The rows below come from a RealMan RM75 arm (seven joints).
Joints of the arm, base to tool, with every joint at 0 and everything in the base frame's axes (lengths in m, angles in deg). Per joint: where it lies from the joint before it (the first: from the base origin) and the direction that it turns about. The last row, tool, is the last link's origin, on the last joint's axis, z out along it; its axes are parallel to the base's.
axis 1: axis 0 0 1 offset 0.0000 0.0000 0.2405
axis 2: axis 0 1 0 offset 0.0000 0.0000 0.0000
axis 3: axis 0 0 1 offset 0.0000 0.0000 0.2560
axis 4: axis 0 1 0 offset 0.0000 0.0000 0.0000
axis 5: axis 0 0 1 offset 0.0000 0.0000 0.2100
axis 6: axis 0 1 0 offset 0.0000 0.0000 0.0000
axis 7: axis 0 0 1 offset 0.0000 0.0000 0.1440
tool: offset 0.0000 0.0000 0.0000
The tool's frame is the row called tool.
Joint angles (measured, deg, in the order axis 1, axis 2, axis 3, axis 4, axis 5, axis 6, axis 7), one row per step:
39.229 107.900 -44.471 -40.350 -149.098 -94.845 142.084
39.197 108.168 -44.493 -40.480 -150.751 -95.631 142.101
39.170 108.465 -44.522 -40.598 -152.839 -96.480 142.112
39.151 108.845 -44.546 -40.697 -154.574 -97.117 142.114
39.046 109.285 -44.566 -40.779 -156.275 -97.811 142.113
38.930 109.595 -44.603 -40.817 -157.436 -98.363 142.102
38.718 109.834 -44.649 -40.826 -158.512 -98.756 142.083
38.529 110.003 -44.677 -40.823 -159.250 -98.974 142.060
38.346 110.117 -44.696 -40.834 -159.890 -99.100 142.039
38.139 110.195 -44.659 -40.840 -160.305 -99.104 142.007
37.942 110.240 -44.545 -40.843 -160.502 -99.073 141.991
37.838 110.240 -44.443 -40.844 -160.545 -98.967 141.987
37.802 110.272 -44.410 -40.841 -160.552 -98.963 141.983
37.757 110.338 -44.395 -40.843 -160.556 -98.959 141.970
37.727 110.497 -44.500 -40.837 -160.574 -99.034 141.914
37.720 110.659 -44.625 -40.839 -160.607 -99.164 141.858
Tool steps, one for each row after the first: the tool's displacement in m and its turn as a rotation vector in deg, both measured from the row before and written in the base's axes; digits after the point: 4 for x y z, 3 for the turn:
0.0022 -0.0039 -0.0011 -1.428 -1.013 -0.463
0.0029 -0.0046 -0.0010 -1.674 -1.356 -0.580
0.0021 -0.0039 -0.0017 -1.410 -1.053 -0.466
0.0023 -0.0046 -0.0021 -1.487 -0.943 -0.579
0.0017 -0.0037 -0.0015 -1.116 -0.607 -0.464
0.0024 -0.0037 -0.0010 -0.932 -0.645 -0.503
0.0019 -0.0027 -0.0007 -0.606 -0.452 -0.369
0.0019 -0.0022 -0.0003 -0.442 -0.445 -0.309
0.0018 -0.0017 -0.0002 -0.197 -0.287 -0.261
0.0014 -0.0013 -0.0001 -0.001 -0.088 -0.243
0.0008 -0.0004 0.0001 0.144 -0.026 -0.103
0.0001 -0.0003 -0.0002 0.002 0.038 -0.045
0.0001 -0.0004 -0.0005 -0.031 0.057 -0.036
-0.0003 -0.0007 -0.0013 -0.267 0.094 0.023
-0.0005 -0.0007 -0.0013 -0.329 0.092 0.036

